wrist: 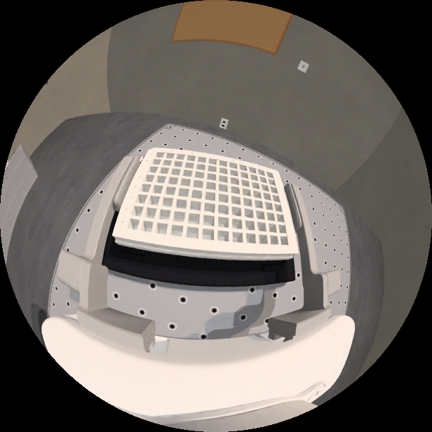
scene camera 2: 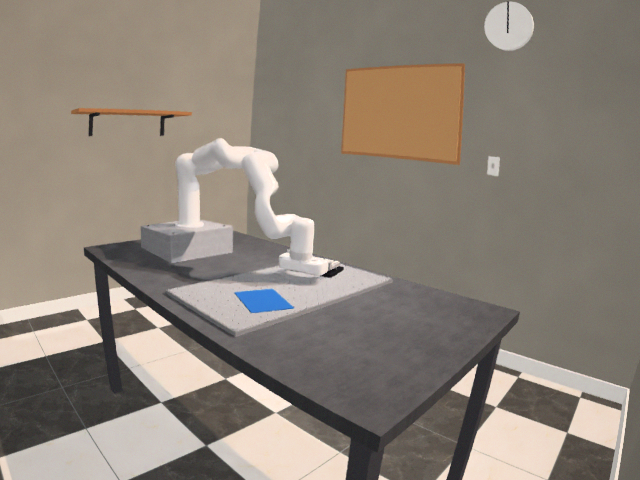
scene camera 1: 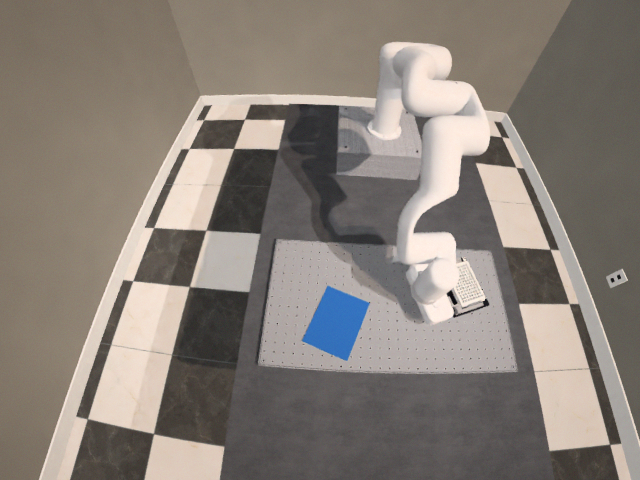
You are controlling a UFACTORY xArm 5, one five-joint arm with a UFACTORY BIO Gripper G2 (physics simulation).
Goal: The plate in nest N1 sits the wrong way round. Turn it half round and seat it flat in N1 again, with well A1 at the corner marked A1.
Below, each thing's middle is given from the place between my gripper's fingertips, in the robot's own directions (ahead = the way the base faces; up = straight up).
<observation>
Right now the black nest N1 (wrist: 158, 266) is 10 mm ahead of my hand, 20 mm to the right of it and 30 mm below it. Also, from my hand: white well plate (scene camera 1: 467, 291) 10 mm ahead, 20 mm to the right; flat blue rectangle (scene camera 1: 335, 325) 190 mm ahead, 360 mm to the right, 30 mm below.
</observation>
